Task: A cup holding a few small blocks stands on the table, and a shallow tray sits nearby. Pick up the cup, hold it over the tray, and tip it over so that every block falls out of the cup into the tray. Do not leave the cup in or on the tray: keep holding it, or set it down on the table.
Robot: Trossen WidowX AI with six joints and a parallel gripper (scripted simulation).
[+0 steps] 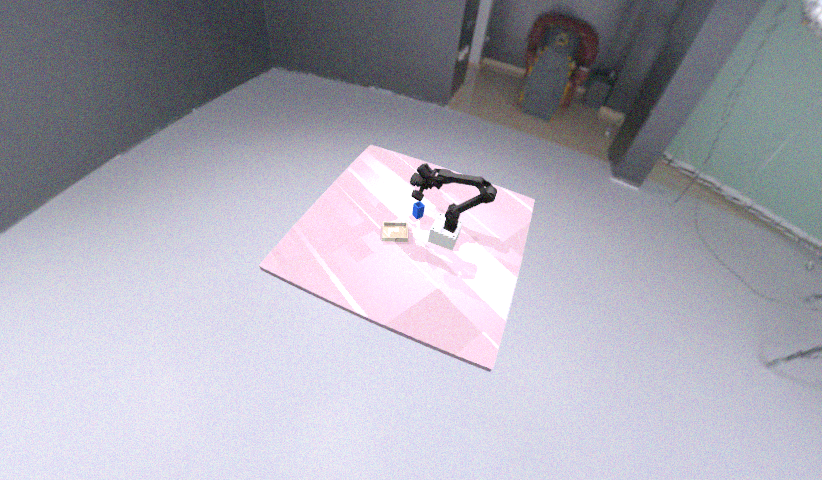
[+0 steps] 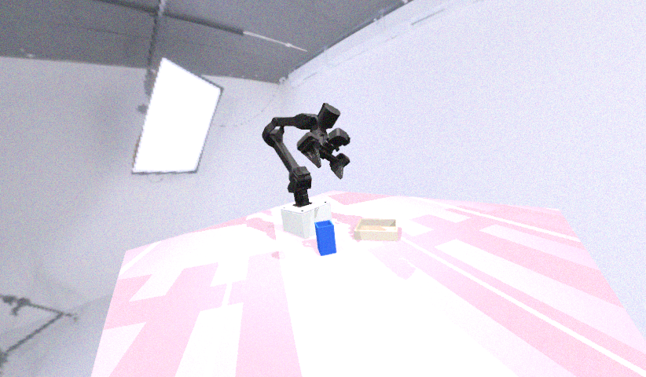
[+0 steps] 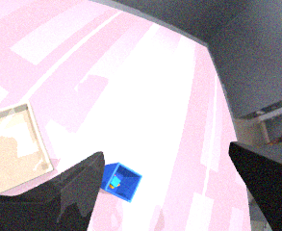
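Now: the teal block 3 cm behind my gripper tip, 2 cm to the right of it and 20 cm below it. From my gripper tip the other things lie so: orange block 3 cm behind, 3 cm to the right, 22 cm below; red block 2 cm behind, 3 cm to the right, 23 cm below; blue square cup 3 cm behind, 3 cm to the right, 22 cm below.
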